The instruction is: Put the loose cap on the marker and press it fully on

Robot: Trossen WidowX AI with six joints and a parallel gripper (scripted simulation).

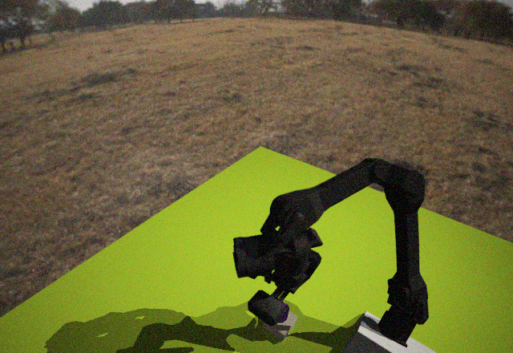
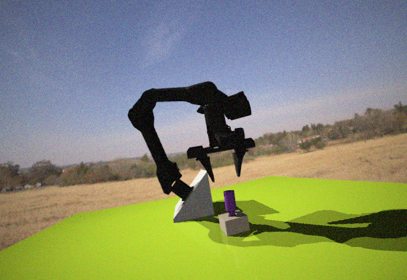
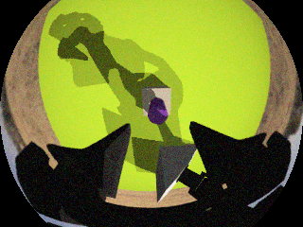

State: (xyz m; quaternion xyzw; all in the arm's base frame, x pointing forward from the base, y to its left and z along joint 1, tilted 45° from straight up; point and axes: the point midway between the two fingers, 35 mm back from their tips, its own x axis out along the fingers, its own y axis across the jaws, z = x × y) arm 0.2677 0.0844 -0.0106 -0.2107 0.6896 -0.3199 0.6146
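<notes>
Now: the purple marker cap 60 mm below my gripper tip. Also, from my gripper tip: beige holder block (120 mm below).
</notes>
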